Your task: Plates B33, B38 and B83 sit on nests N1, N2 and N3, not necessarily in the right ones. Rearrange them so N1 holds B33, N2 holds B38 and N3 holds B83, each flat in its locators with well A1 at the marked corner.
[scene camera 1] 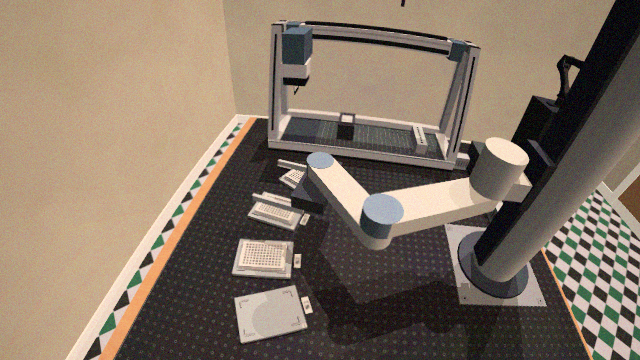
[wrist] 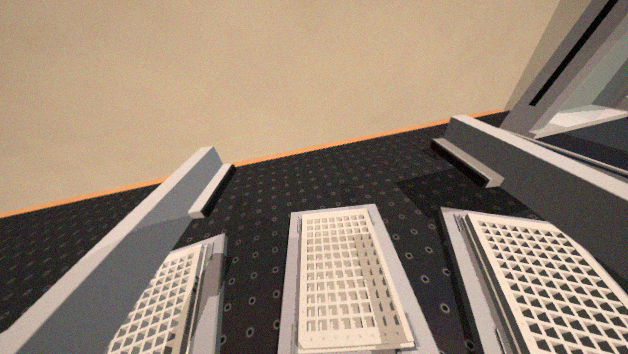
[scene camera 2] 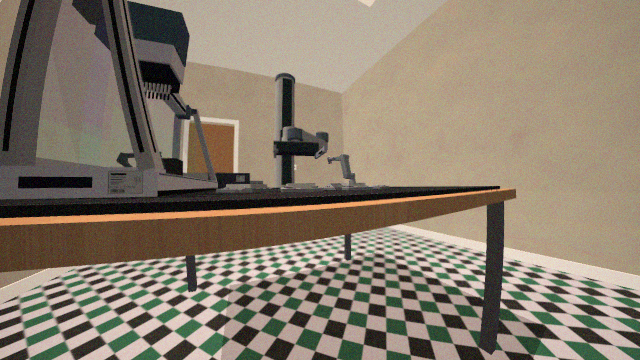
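Where they show: gripper, fingertip midpoint: (scene camera 1: 266, 178) (wrist: 329, 144) (scene camera 2: 300, 148); arm's base, link origin: (scene camera 1: 491, 264).
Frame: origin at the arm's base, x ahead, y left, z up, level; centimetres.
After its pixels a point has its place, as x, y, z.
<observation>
My gripper (scene camera 1: 267, 179) @[74.1, -11.2, 15.3] (scene camera 2: 320, 152) (wrist: 329, 144) @[74.1, -11.2, 15.3] is open, with nothing between its widely spread fingers. It is above the back part of the row of nests. The back plate (scene camera 1: 295, 176) @[69.1, -27.0, 3.6] (wrist: 550, 280) @[65.3, -26.9, 3.8] is on its nest (wrist: 452, 225) @[72.6, -25.1, 2.5], partly hidden by the arm in scene camera 1. The second plate (scene camera 1: 274, 212) @[71.9, -8.3, 3.9] (wrist: 337, 275) @[70.8, -10.3, 2.9] lies on its nest (scene camera 1: 286, 225) @[67.3, -4.9, 2.5] (wrist: 287, 320) @[68.5, -5.0, 2.5], centred in the wrist view. The third plate (scene camera 1: 262, 255) @[71.1, 8.1, 3.9] (wrist: 160, 305) @[72.1, 6.8, 3.5] lies on its nest (scene camera 1: 241, 271) @[75.8, 13.7, 2.5] (wrist: 214, 285) @[73.2, 2.5, 2.5]. The nearest nest (scene camera 1: 270, 315) @[64.8, 24.2, 2.5] is empty. Plate and nest labels are unreadable.
A gantry machine (scene camera 1: 367, 156) @[42.8, -45.0, 3.6] with a blue-topped head (scene camera 1: 297, 46) @[72.2, -46.5, 45.8] stands behind the nests. The arm's column (scene camera 1: 555, 165) @[8.2, 4.5, 42.8] (scene camera 2: 285, 100) @[7.7, -1.3, 66.8] rises at the right in scene camera 1. Small label blocks (scene camera 1: 297, 260) @[61.5, 6.4, 1.5] (scene camera 1: 306, 304) @[56.7, 19.2, 1.5] stand beside the nests. The table edge (scene camera 1: 165, 255) @[102.5, 13.1, 0.0] runs along the left.
</observation>
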